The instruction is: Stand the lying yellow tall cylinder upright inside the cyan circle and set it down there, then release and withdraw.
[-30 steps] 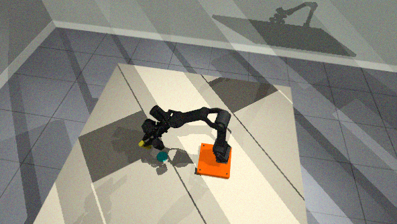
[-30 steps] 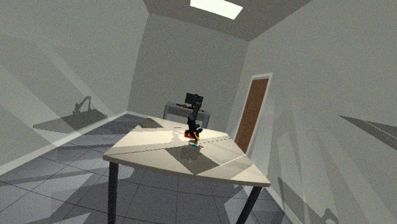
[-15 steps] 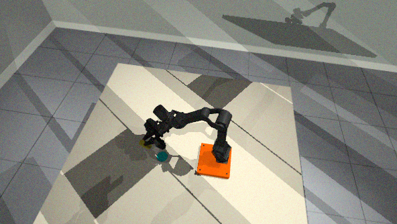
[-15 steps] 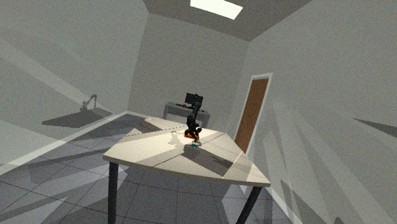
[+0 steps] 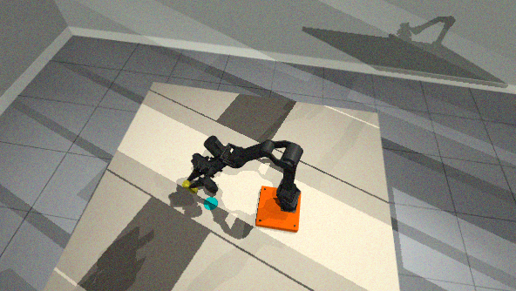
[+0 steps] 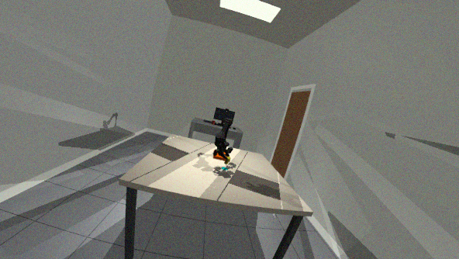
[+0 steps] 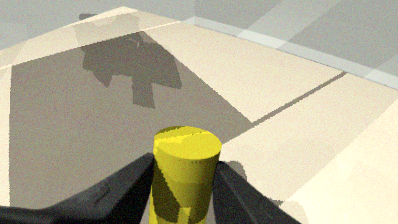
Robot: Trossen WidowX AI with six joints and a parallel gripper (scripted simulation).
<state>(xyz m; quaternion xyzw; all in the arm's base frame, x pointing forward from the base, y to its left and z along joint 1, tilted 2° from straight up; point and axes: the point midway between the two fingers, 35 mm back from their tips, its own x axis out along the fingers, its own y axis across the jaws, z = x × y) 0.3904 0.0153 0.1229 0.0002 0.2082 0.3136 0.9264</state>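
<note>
Now: the cyan circle 80 mm behind my gripper tip, 10 mm to the left of it and 130 mm below it. Round my gripper tip: yellow tall cylinder 10 mm behind, 20 mm below.
</note>
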